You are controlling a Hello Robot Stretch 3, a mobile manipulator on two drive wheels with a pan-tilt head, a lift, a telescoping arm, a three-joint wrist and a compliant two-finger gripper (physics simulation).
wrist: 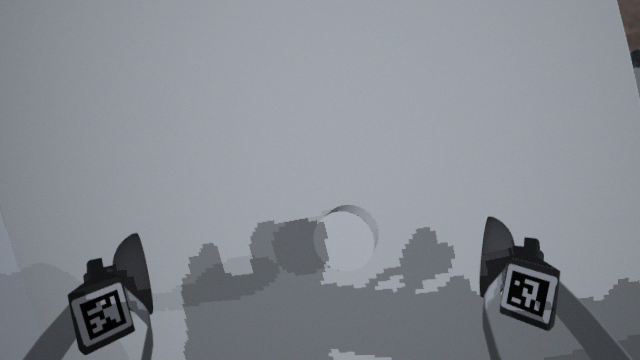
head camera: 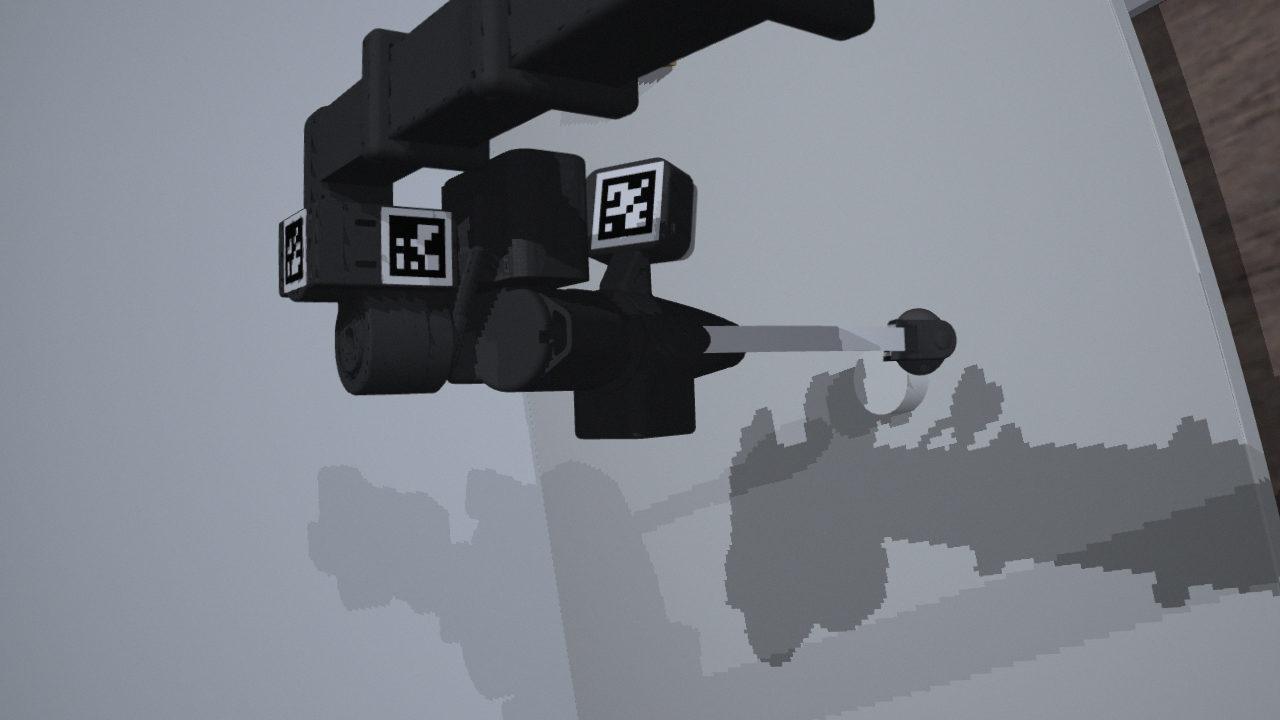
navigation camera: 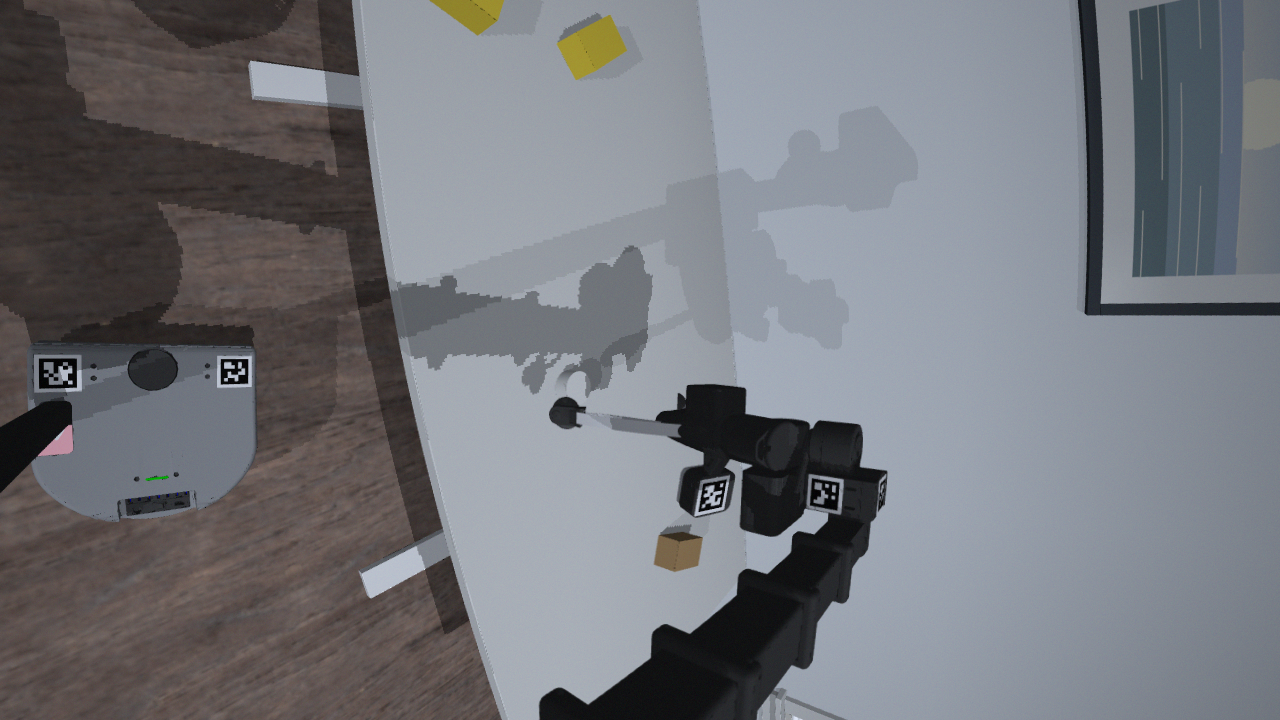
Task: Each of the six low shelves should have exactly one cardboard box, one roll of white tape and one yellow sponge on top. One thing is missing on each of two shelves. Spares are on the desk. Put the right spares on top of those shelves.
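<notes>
A roll of white tape (head camera: 916, 394) (navigation camera: 562, 379) (wrist: 369, 222) lies flat on the white desk (head camera: 1029, 223) (navigation camera: 501, 179) (wrist: 300, 100). My gripper (wrist: 315, 255) is wide open and empty above the desk. In the wrist view the tape shows between its spread fingers, slightly right of the middle. One fingertip (head camera: 921, 341) (navigation camera: 565, 412) shows in the head and navigation views; the other is hidden behind the wrist. A cardboard box (navigation camera: 677, 551) and two yellow sponges (navigation camera: 469, 8) (navigation camera: 591, 46) are on the desk. The low shelves do not show.
My arm (head camera: 447, 107) (navigation camera: 716, 658) reaches across the desk from below in the navigation view. A wall stands behind the desk, with a framed picture (navigation camera: 1090, 179). My base (navigation camera: 152, 434) is on the wooden floor before the desk's front edge. White desk feet (navigation camera: 295, 83) (navigation camera: 402, 564) extend there.
</notes>
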